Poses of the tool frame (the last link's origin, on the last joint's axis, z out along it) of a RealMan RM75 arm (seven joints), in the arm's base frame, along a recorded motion.
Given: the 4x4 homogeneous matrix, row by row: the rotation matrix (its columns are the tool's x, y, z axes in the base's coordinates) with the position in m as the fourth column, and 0 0 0 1 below. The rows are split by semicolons.
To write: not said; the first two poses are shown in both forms.
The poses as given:
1: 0.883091 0.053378 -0.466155 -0.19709; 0.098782 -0.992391 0.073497 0.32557; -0.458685 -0.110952 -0.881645 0.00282; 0 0 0 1
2: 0.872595 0.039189 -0.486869 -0.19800; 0.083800 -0.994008 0.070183 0.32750; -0.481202 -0.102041 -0.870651 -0.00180; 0 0 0 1
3: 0.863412 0.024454 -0.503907 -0.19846; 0.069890 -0.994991 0.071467 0.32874; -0.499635 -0.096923 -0.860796 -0.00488; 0 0 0 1
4: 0.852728 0.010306 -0.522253 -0.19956; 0.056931 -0.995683 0.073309 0.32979; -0.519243 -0.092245 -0.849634 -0.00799; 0 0 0 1
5: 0.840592 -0.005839 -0.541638 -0.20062; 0.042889 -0.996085 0.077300 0.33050; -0.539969 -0.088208 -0.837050 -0.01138; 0 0 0 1
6: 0.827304 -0.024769 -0.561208 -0.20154; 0.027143 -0.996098 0.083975 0.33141; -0.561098 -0.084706 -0.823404 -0.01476; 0 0 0 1
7: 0.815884 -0.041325 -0.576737 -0.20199; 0.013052 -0.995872 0.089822 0.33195; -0.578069 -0.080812 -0.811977 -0.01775; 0 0 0 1
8: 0.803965 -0.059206 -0.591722 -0.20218; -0.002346 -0.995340 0.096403 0.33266; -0.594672 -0.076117 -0.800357 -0.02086; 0 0 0 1
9: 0.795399 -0.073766 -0.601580 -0.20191; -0.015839 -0.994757 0.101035 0.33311; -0.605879 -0.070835 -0.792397 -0.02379; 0 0 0 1
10: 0.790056 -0.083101 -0.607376 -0.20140; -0.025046 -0.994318 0.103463 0.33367; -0.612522 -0.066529 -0.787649 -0.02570; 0 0 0 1
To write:
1: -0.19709 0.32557 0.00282 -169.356 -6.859 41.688
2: -0.19800 0.32750 -0.00180 -169.220 -5.569 43.834
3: -0.19846 0.32874 -0.00488 -168.903 -4.285 45.575
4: -0.19956 0.32979 -0.00799 -168.485 -3.063 47.451
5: -0.20062 0.33050 -0.01138 -167.916 -1.693 49.437
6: -0.20154 0.33141 -0.01476 -167.199 -0.109 51.455
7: -0.20199 0.33195 -0.01775 -166.602 1.300 53.093
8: -0.20218 0.33266 -0.02086 -165.983 2.838 54.705
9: -0.20191 0.33311 -0.02379 -165.594 4.142 55.812
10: -0.20140 0.33367 -0.02570 -165.394 5.007 56.484
